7 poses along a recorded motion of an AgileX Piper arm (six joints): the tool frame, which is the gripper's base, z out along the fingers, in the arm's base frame.
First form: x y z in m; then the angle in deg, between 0 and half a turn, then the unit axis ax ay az.
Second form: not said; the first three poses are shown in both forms.
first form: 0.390 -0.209 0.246 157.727 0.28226 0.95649 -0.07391
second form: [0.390 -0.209 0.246], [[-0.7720 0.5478 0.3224], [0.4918 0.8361 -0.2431], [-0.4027 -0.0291 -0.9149]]
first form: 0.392 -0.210 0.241 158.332 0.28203 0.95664 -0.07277
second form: [0.392 -0.210 0.241], [[-0.7759 0.5474 0.3136], [0.4937 0.8363 -0.2384], [-0.3928 -0.0302 -0.9191]]
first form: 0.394 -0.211 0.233 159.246 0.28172 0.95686 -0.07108
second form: [0.394 -0.211 0.233], [[-0.7815 0.5468 0.3003], [0.4965 0.8366 -0.2314], [-0.3778 -0.0318 -0.9253]]
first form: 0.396 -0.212 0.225 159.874 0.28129 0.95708 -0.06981
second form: [0.396 -0.212 0.225], [[-0.7855 0.5460 0.2912], [0.4980 0.8371 -0.2263], [-0.3674 -0.0328 -0.9295]]
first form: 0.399 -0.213 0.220 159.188 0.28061 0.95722 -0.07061
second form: [0.399 -0.213 0.220], [[-0.7824 0.5448 0.3018], [0.4946 0.8380 -0.2305], [-0.3784 -0.0311 -0.9251]]
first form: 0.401 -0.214 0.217 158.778 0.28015 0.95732 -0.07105
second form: [0.401 -0.214 0.217], [[-0.7805 0.5439 0.3081], [0.4925 0.8386 -0.2328], [-0.3850 -0.0300 -0.9224]]
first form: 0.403 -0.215 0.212 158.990 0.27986 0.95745 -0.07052
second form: [0.403 -0.215 0.212], [[-0.7821 0.5434 0.3051], [0.4928 0.8389 -0.2309], [-0.3814 -0.0302 -0.9239]]
